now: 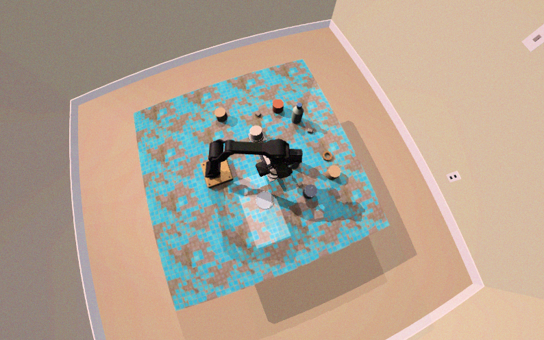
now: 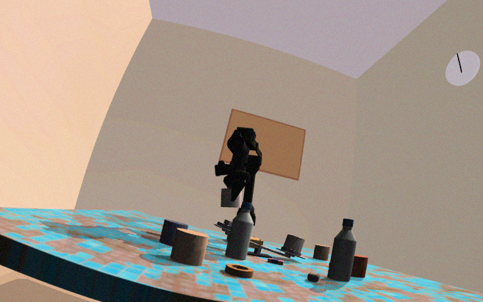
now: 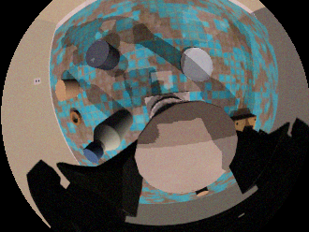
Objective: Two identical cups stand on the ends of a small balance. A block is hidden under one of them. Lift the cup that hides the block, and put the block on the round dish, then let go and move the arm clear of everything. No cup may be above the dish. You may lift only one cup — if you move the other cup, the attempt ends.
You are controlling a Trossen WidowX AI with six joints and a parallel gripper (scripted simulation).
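Right now the small grey block is 1 cm to the left of my gripper tip and 8 cm below it. From my gripper tip the other things lie so: round grey dish: 9 cm behind, 12 cm to the right, 17 cm below; dark blue cylinder: 15 cm ahead, 14 cm to the right, 13 cm below; small balance: 2 cm behind, 13 cm to the left, 13 cm below.
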